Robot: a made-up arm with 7 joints. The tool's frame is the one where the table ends. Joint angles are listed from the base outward.
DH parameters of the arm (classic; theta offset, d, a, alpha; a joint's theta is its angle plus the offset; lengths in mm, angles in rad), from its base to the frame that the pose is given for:
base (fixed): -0.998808 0 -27.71 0
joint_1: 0.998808 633 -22.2 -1.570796
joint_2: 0 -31.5 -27.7 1.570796
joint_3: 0 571.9 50.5 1.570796
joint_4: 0 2.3 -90.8 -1.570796
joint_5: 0 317.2 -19.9 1.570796
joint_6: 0 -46.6 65.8 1.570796
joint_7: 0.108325 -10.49 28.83 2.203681
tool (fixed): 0.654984 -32.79 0 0
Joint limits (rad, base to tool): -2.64..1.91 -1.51..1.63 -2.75..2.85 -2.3..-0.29 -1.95..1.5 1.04..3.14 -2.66..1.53
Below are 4 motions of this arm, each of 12 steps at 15 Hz.
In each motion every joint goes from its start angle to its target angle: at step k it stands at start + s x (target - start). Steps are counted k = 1, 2, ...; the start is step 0. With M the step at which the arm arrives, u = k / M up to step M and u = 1 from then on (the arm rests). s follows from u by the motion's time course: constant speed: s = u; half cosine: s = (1 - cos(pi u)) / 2; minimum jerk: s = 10 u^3 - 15 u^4 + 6 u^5.
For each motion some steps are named. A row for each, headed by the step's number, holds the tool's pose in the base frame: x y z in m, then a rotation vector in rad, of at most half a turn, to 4 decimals.
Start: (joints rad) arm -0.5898 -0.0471 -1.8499 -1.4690 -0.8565 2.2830 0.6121
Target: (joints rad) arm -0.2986 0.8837 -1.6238 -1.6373 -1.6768 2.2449 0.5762
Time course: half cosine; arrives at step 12
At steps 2, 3, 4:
2: -0.3387 -0.2968 1.3604 -1.1086 1.7635 -2.0434
3: -0.2805 -0.3396 1.3551 -1.2154 1.8575 -1.8908
4: -0.2036 -0.3900 1.3404 -1.3505 1.9690 -1.6824

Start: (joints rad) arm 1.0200 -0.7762 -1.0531 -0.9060 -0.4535 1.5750 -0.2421
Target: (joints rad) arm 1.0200 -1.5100 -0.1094 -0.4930 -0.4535 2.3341 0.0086
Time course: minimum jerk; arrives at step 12
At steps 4, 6, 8, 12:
4: -0.1702 -0.6579 1.3334 -0.7358 -0.7955 -0.3661
6: -0.3450 -0.7448 1.1923 -0.4672 -1.2636 -0.7059
8: -0.4840 -0.8095 0.9683 -0.0792 -1.6714 -1.0759
12: -0.5429 -0.8291 0.7703 0.2728 -1.9198 -1.3464

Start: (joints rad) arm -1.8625 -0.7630 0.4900 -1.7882 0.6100 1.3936 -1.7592
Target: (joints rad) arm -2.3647 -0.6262 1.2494 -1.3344 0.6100 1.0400 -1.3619
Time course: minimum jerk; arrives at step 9
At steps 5, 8, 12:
5: 0.4778 0.0875 1.2918 -0.9964 0.1361 0.9117
8: 0.5672 0.0574 1.2688 -0.8182 0.2065 0.9585
12: 0.5694 0.0565 1.2683 -0.8132 0.2082 0.9599

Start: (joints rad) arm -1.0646 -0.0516 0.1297 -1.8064 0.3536 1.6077 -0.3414
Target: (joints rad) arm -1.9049 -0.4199 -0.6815 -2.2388 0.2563 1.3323 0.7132
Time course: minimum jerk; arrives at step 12
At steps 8, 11, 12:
8: -0.2713 -0.0963 1.1601 0.7777 0.7920 -1.6573
11: -0.3050 0.0400 1.1230 1.2211 0.7009 -1.9252
12: -0.3052 0.0434 1.1220 1.2327 0.6974 -1.9305

